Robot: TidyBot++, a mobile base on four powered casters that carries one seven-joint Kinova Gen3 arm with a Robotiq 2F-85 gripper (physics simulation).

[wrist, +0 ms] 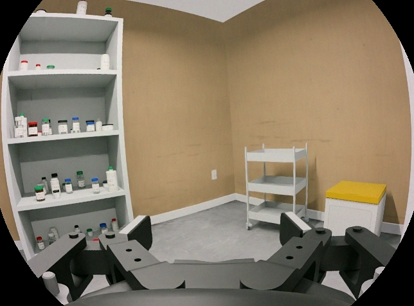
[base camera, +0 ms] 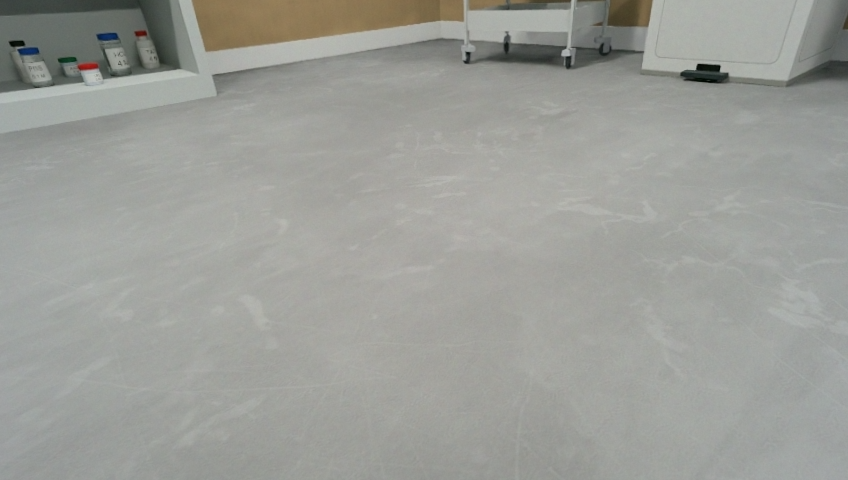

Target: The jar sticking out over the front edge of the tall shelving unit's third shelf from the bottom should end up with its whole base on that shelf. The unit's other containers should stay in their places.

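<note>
The tall shelving unit stands at the left in both views. In the wrist view, its third shelf from the bottom holds a row of small containers: white bottles at the left, a red-capped brown jar, a green-capped jar, a black-capped jar, blue-capped jars, and a low white jar at the right. Which one sticks out over the front edge is too small to tell. My gripper is open and empty, far from the unit.
Other shelves carry more bottles and jars, including a green-capped white bottle and blue-capped jars on the bottom shelf. A white three-tier cart stands near the corner, beside a white bin with a yellow lid.
</note>
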